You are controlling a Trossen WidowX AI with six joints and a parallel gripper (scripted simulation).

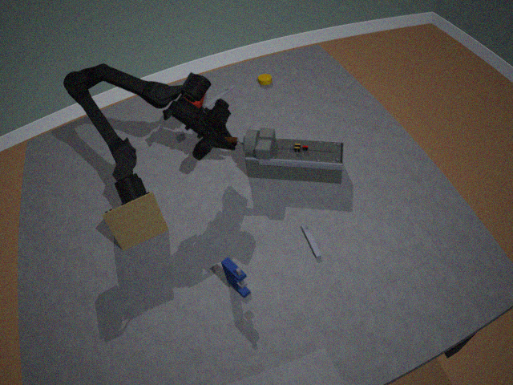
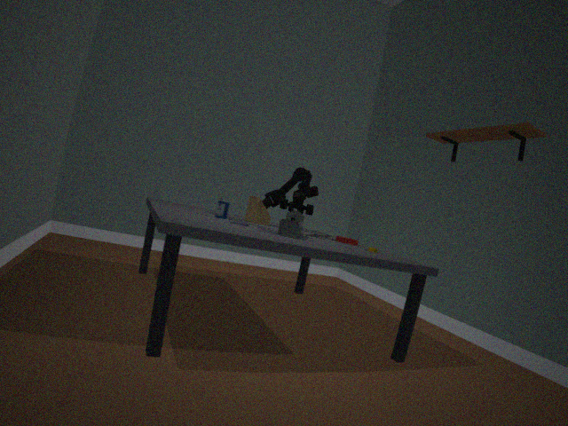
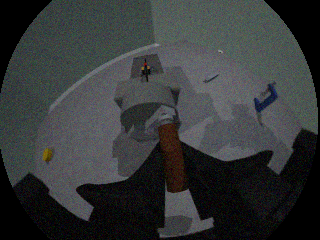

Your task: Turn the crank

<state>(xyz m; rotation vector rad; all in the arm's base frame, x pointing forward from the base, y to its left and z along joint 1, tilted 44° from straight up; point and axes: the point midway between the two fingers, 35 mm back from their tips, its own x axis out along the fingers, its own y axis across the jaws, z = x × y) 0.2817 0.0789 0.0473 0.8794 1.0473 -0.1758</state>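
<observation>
Now: gripper tip 1 cm past the brown crank handle, 1 cm to the right of it and 3 cm below it. From my gripper tip the other things lie so: grey bar: 8 cm ahead, 31 cm to the right, 8 cm below; red pointer: 17 cm ahead, 8 cm to the right, 1 cm below; small grey block: 12 cm behind, 24 cm to the left, 8 cm below.
</observation>
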